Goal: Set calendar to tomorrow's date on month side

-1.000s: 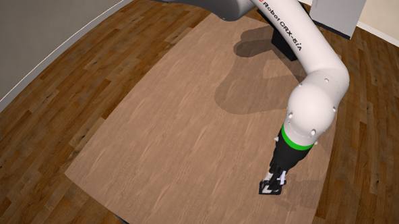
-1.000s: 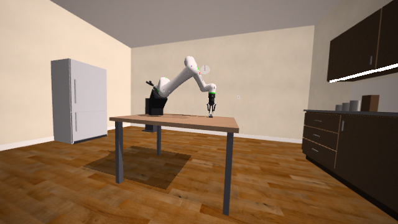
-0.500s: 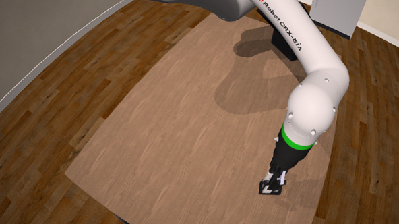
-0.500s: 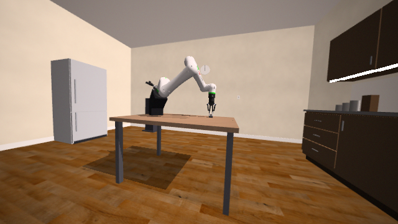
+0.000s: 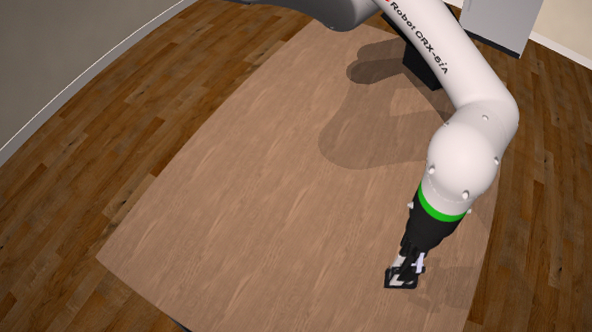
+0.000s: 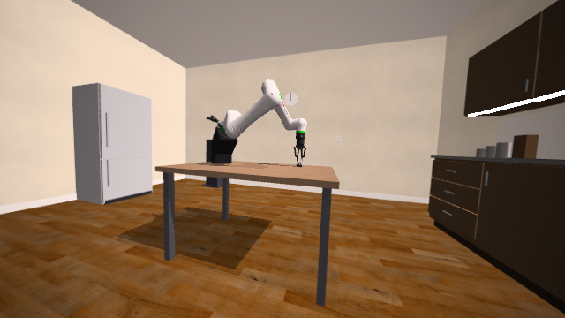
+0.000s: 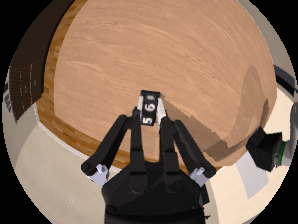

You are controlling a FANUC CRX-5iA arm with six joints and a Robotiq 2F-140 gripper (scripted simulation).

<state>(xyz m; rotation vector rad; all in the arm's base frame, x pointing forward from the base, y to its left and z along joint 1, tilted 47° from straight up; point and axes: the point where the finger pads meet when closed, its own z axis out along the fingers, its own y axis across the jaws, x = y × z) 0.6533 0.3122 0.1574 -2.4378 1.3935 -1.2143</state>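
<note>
Now: hand 5 cm above the black tray, 2 cm to the right of it and 1 cm past it.
</note>
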